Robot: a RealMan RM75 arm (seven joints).
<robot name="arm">
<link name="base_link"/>
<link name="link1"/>
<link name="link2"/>
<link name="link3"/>
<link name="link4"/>
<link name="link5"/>
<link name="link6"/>
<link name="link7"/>
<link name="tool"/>
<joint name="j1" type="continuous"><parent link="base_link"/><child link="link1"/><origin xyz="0.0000 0.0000 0.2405" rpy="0.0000 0.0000 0.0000"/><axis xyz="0 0 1"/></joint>
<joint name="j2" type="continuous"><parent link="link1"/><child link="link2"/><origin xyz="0.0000 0.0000 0.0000" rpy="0.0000 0.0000 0.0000"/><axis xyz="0 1 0"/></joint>
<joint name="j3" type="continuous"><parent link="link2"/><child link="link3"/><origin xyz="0.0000 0.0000 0.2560" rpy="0.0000 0.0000 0.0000"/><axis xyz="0 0 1"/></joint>
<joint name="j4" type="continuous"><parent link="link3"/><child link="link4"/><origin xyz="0.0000 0.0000 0.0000" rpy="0.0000 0.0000 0.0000"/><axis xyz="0 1 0"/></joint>
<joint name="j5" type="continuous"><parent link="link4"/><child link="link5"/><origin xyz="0.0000 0.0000 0.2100" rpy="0.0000 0.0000 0.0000"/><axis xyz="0 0 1"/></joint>
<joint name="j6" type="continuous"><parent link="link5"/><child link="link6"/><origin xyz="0.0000 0.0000 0.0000" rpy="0.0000 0.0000 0.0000"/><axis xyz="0 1 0"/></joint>
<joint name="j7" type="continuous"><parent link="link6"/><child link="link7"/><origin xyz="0.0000 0.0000 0.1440" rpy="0.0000 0.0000 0.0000"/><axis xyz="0 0 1"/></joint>
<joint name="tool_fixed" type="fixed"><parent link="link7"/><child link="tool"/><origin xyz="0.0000 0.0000 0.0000" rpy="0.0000 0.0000 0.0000"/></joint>
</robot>
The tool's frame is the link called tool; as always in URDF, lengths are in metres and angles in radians. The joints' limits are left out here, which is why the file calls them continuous.
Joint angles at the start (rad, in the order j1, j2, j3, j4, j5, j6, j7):
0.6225 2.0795 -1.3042 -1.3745 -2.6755 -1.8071 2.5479
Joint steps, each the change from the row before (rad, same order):
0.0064 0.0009 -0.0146 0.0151 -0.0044 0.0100 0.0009
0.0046 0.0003 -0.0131 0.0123 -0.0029 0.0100 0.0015
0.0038 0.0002 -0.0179 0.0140 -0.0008 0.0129 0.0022
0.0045 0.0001 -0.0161 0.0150 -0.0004 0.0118 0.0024
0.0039 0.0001 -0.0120 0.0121 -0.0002 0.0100 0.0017
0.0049 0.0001 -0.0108 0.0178 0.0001 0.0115 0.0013
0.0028 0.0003 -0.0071 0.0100 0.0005 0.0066 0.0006
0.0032 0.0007 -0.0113 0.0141 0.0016 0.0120 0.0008
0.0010 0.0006 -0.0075 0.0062 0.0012 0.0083 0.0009
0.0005 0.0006 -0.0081 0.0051 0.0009 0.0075 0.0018
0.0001 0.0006 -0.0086 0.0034 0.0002 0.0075 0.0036
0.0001 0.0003 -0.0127 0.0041 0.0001 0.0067 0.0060
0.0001 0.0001 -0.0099 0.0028 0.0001 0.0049 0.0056
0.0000 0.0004 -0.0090 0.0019 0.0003 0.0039 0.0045
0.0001 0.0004 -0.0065 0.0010 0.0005 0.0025 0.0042
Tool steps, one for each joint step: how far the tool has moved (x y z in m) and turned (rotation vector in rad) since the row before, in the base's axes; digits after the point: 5 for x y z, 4 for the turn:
-0.00010 0.00080 -0.00376 -0.0088 -0.0098 0.0047
0.00005 0.00071 -0.00312 -0.0059 -0.0081 0.0043
0.00014 0.00044 -0.00409 -0.0080 -0.0083 0.0056
0.00025 0.00041 -0.00390 -0.0080 -0.0076 0.0039
0.00016 0.00047 -0.00301 -0.0054 -0.0055 0.0034
0.00091 0.00051 -0.00343 -0.0065 -0.0051 0.0001
0.00038 0.00017 -0.00217 -0.0045 -0.0029 0.0008
0.00054 0.00026 -0.00343 -0.0056 -0.0031 0.0025
0.00009 0.00018 -0.00203 -0.0018 -0.0012 0.0031
0.00010 0.00001 -0.00197 -0.0017 -0.0018 0.0027
-0.00003 0.00003 -0.00182 0.0000 -0.0024 0.0025
0.00009 -0.00042 -0.00228 -0.0022 -0.0053 0.0015
0.00003 -0.00034 -0.00168 -0.0012 -0.0042 0.0006
-0.00013 -0.00042 -0.00158 -0.0018 -0.0034 0.0012
-0.00024 -0.00034 -0.00117 -0.0010 -0.0021 0.0004

